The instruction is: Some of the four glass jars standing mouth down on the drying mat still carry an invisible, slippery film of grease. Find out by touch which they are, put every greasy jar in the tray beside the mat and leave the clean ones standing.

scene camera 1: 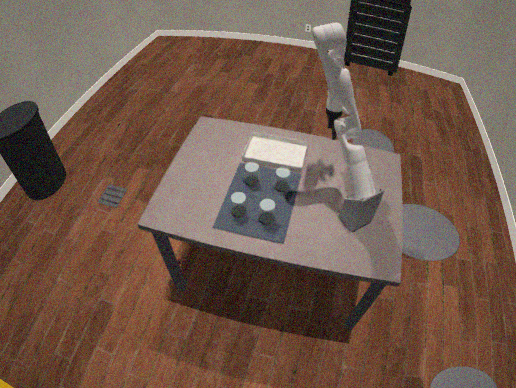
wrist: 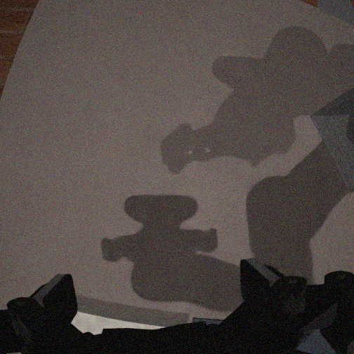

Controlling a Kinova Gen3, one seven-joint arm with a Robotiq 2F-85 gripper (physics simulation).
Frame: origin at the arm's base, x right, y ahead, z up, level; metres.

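Where they show: gripper, fingertip midpoint: (scene camera 1: 331, 133); arm's base at its link origin: (scene camera 1: 365, 194).
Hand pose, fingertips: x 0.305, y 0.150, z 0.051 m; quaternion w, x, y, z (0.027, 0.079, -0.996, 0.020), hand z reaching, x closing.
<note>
Things, the pixels of their centre, and the offset from my fingertips. Level surfaces: height alone.
- dark blue drying mat at its surface level: dz -0.222 m
- far left jar at the middle of its body: (scene camera 1: 251, 173) dy +0.351, dx -0.145, dz -0.176 m
- far right jar at the middle of its body: (scene camera 1: 282, 179) dy +0.207, dx -0.158, dz -0.176 m
- tray at the middle of its body: (scene camera 1: 275, 151) dy +0.260, dx +0.065, dz -0.210 m
- grey table at its surface level: dz -0.225 m
Four glass jars stand mouth down on the dark blue drying mat (scene camera 1: 256, 195) in the scene view: far left jar (scene camera 1: 251, 172), far right jar (scene camera 1: 283, 178), near left jar (scene camera 1: 238, 202) and near right jar (scene camera 1: 267, 210). No grease can be seen on them. The tray (scene camera 1: 275, 152) (wrist: 125, 311), pale inside, lies empty beyond the mat's far edge. My gripper (scene camera 1: 334, 134) (wrist: 156, 287) is open with nothing between its fingers. It is raised high, to the right of the tray and jars. The jars do not show in the wrist view.
The grey table (scene camera 1: 175, 200) (wrist: 75, 150) carries the mat, the tray and the arm's angular grey base (scene camera 1: 359, 212) (wrist: 335, 142) on the right. Arm shadows fall across the tabletop. A black bin (scene camera 1: 32, 155) stands on the floor at the left, and a dark cabinet (scene camera 1: 378, 35) stands behind.
</note>
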